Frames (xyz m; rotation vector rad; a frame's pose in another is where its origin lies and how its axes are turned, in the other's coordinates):
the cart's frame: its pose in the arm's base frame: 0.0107 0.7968 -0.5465 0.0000 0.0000 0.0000
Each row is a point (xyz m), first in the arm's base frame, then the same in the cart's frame.
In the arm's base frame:
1: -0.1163 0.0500 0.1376
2: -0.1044 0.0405 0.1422
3: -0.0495 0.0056 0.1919
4: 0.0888 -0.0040 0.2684
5: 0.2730 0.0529 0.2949
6: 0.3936 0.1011 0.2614
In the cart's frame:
1: -0.1270 -0.7468 0.6841
2: -0.1151 -0.7563 0.6887
3: -0.0602 -0.7912 0.7384
4: 0.0781 -0.8008 0.8149
5: 0.2623 -0.7439 0.8414
6: 0.3829 -0.6957 0.8079

